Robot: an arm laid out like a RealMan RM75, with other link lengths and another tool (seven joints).
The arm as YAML. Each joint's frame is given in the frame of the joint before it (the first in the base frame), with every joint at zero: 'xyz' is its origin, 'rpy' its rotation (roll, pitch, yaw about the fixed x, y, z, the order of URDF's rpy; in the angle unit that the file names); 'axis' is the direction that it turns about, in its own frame. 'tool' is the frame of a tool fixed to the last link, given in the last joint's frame.
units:
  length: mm
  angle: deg
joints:
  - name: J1
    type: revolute
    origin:
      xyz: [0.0, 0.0, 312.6]
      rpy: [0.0, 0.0, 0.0]
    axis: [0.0, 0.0, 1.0]
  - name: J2
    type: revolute
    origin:
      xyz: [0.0, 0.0, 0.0]
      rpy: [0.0, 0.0, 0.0]
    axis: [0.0, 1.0, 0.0]
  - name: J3
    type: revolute
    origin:
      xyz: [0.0, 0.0, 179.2]
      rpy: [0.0, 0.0, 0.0]
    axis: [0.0, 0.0, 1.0]
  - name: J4
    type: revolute
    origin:
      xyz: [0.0, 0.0, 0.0]
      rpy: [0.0, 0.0, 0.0]
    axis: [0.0, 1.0, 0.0]
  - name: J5
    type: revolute
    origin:
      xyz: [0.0, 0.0, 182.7]
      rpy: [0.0, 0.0, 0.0]
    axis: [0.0, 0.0, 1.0]
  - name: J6
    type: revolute
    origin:
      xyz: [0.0, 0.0, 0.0]
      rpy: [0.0, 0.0, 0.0]
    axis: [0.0, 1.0, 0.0]
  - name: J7
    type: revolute
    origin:
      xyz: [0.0, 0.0, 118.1]
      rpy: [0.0, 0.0, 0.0]
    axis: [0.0, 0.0, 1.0]
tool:
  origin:
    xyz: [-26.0, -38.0, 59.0]
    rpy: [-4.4, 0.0, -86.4]
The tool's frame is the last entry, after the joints.
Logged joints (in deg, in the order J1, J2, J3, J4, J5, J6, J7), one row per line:
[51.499 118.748 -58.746 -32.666 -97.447 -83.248 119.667]
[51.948 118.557 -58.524 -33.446 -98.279 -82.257 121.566]
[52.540 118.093 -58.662 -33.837 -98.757 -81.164 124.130]
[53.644 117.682 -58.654 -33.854 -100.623 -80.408 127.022]
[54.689 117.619 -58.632 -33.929 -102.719 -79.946 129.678]
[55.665 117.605 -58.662 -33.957 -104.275 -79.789 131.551]
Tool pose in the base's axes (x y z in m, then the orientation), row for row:
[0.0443 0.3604 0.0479 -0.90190 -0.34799 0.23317 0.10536]
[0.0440 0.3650 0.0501 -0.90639 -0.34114 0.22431 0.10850]
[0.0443 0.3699 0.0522 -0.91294 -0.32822 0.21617 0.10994]
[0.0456 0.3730 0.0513 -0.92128 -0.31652 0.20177 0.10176]
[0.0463 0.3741 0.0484 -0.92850 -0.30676 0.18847 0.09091]
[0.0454 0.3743 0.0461 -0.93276 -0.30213 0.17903 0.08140]
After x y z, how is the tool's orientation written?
As a quaternion, x y z w.
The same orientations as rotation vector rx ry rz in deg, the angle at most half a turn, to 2 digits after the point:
[-152.28 -58.76 39.37]
[-152.76 -57.49 37.80]
[-153.74 -55.27 36.40]
[-155.88 -53.55 34.14]
[-158.10 -52.23 32.09]
[-159.72 -51.73 30.66]

